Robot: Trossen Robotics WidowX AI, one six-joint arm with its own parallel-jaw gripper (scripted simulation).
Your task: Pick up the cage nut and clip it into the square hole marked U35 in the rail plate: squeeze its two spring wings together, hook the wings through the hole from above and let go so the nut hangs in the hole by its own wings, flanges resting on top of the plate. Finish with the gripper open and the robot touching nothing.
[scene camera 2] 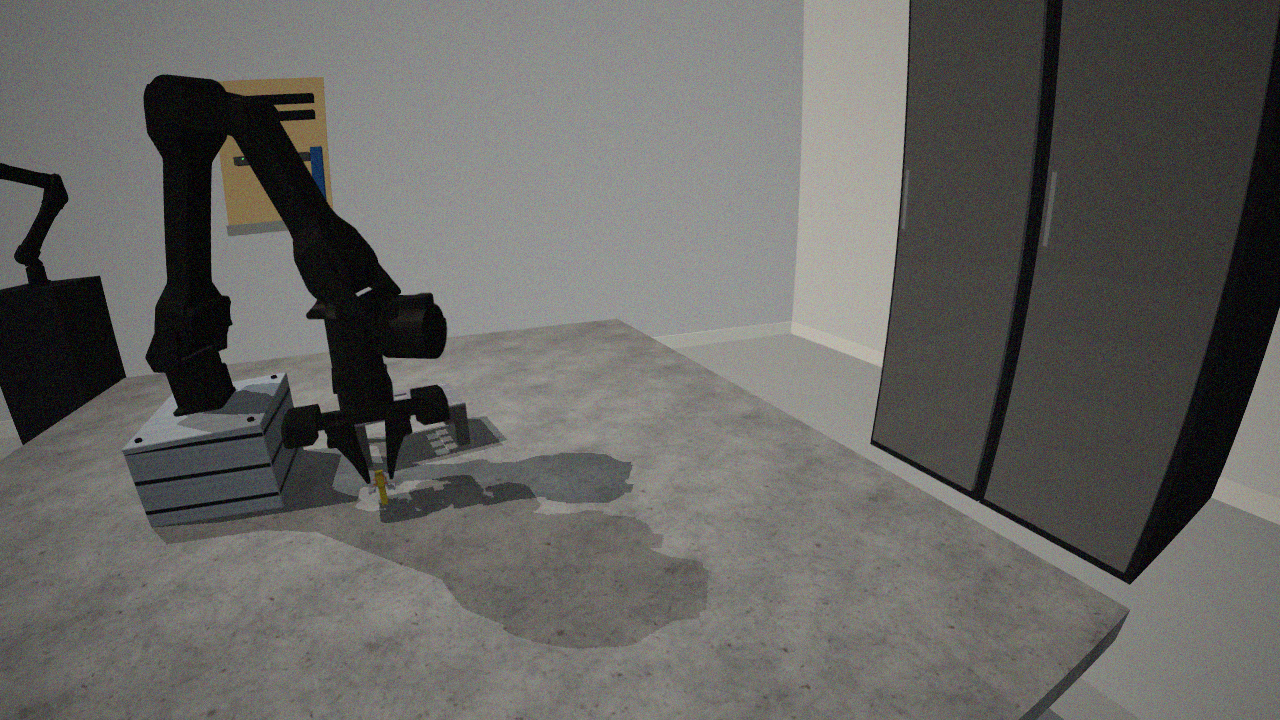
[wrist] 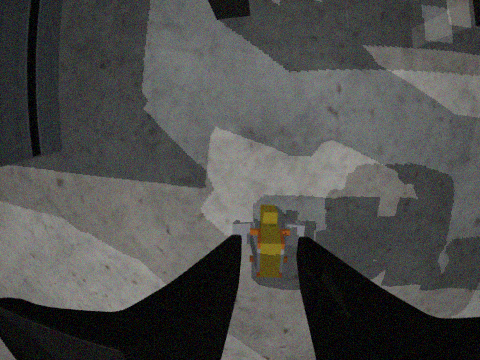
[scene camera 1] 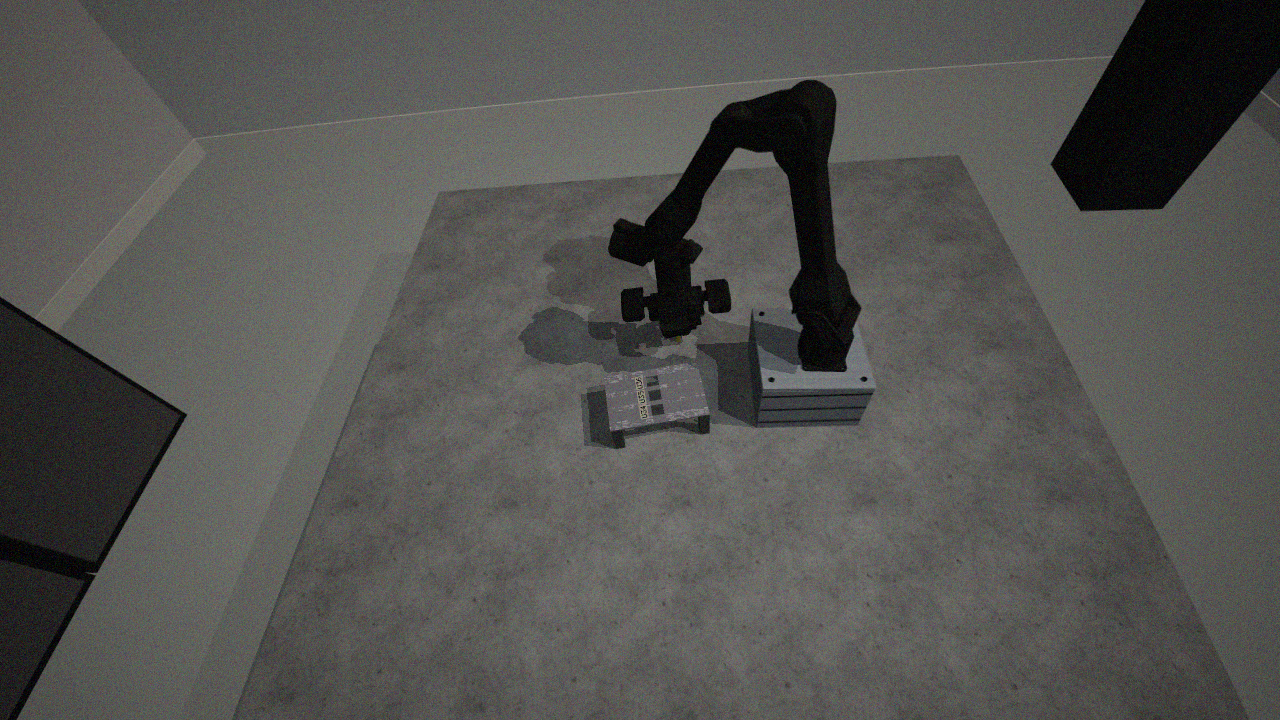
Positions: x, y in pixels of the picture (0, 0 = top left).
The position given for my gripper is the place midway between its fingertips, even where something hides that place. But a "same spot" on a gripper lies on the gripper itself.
Scene:
My gripper shows in scene camera 2, in the wrist view and in scene camera 1 (677, 330). One and the same spot on my gripper: (wrist: 194, 309) is (scene camera 2: 358, 441).

